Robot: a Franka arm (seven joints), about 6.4 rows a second.
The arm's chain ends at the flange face. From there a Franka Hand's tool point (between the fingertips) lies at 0.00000 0.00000 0.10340 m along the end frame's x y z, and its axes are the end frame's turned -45 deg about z.
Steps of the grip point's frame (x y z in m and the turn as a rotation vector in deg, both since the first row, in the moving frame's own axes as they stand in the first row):
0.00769, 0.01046, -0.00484, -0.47, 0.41, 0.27
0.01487, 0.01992, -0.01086, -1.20, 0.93, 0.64
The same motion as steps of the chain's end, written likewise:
0.01171, 0.00188, -0.00483, -0.04, 0.62, 0.27
0.02188, 0.00321, -0.01082, -0.19, 1.51, 0.64

